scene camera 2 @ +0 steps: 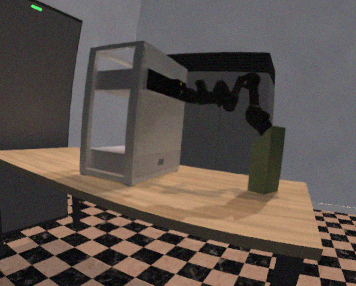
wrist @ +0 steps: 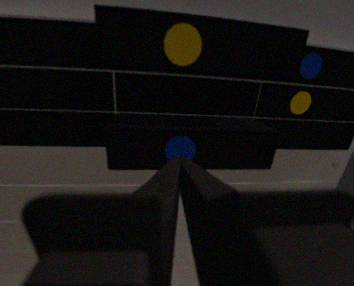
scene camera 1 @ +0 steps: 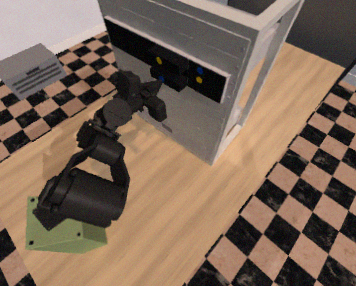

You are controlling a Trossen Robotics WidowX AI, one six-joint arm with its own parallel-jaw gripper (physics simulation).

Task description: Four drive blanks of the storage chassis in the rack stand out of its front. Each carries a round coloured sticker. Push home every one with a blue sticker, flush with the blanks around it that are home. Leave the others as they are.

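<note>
The black chassis (scene camera 1: 125,42) (scene camera 2: 157,82) sits in the grey rack (scene camera 1: 192,125) (scene camera 2: 132,120). The lower middle blank (scene camera 1: 173,82) (wrist: 225,150), with a blue sticker, stands out. The upper middle blank (wrist: 245,47), with a yellow sticker, also stands out. To the right are an upper blank with a blue sticker (scene camera 1: 200,70) (wrist: 311,65) and one below it with a yellow sticker (scene camera 1: 199,79) (wrist: 300,102); how far these stand out is unclear. My gripper (scene camera 1: 160,83) (wrist: 178,163) is shut and empty, its tips at the lower edge of the lower middle blue sticker; contact cannot be told.
The arm stands on a green block (scene camera 1: 55,232) (scene camera 2: 267,160) on the wooden table (scene camera 1: 165,200) (scene camera 2: 210,210). A grey vented box (scene camera 1: 32,70) is at the left in scene camera 1. The rack's pale front panel (wrist: 60,170) lies below the chassis.
</note>
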